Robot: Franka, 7 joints.
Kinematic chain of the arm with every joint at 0, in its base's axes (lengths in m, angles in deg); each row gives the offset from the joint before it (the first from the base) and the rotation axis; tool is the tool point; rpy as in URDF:
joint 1: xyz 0 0 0.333 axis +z
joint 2: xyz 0 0 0 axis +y
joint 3: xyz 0 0 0.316 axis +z
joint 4: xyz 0.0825 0 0 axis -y
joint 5: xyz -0.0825 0 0.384 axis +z
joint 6: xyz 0 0 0 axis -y
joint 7: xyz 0.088 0 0 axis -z
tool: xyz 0 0 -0.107 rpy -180 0 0
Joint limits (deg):
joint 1: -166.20..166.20
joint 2: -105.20..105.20
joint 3: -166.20..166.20
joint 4: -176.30..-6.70
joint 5: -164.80..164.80
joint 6: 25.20..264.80
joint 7: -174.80..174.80
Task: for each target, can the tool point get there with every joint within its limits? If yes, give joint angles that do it. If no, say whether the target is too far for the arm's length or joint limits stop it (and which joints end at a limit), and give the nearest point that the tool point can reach.
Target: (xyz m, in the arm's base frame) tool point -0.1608 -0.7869 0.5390
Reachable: yes | joints -105.67 56.67 27.46 -39.61 -135.90 91.88 -67.33
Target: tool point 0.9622 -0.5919 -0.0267
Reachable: no: too far | nearest point 0.6963 -0.4283 0.0727 | short by 0.328 m
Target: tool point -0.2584 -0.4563 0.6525
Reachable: yes | joints -84.13 8.09 -22.62 -97.76 -102.21 45.54 40.57
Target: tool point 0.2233 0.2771 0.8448
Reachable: yes | joints -135.68 -79.26 -18.61 -67.91 -133.70 237.45 16.48
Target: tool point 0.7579 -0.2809 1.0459
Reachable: no: too far | nearest point 0.6033 -0.2236 0.9005 | short by 0.220 m
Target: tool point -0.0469 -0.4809 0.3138
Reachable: yes | joints 16.63 -83.32 -109.23 -110.82 52.14 48.40 127.29
